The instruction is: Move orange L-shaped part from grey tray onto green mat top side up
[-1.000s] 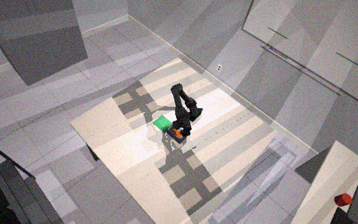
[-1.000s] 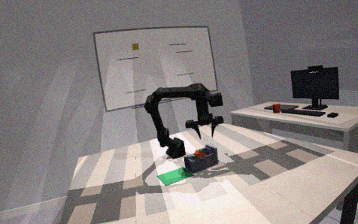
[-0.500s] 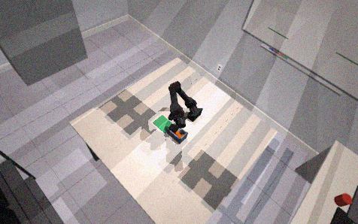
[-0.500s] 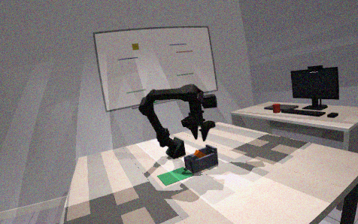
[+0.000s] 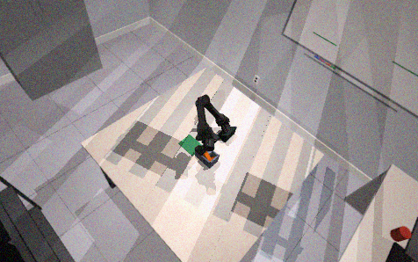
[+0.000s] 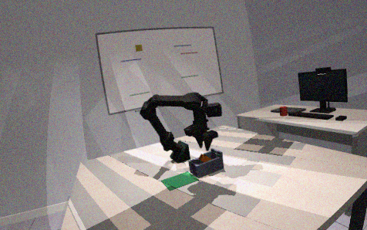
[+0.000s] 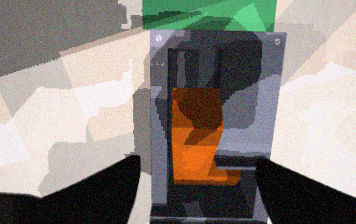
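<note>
Right now my gripper tip is 8 cm above the orange L-shaped part, 3 cm to the right of it and 2 cm past it. Round my gripper tip: green mat: 15 cm to the right, 13 cm below.
</note>
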